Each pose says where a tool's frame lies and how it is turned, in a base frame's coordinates. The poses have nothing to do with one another.
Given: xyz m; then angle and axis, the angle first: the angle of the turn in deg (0 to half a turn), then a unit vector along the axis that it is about.
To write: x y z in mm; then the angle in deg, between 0 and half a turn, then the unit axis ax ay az. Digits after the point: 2 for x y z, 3 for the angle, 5 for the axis.
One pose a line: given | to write
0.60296 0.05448 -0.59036 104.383 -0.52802 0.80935 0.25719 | 602.96 54.48 -590.36 104.383 -0.52802 0.80935 0.25719
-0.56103 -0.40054 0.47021 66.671 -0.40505 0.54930 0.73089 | -561.03 -400.54 470.21 66.671 -0.40505 0.54930 0.73089
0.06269 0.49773 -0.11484 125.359 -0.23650 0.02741 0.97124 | 62.69 497.73 -114.84 125.359 -0.23650 0.02741 0.97124
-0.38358 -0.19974 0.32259 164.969 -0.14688 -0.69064 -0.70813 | -383.58 -199.74 322.59 164.969 -0.14688 -0.69064 -0.70813
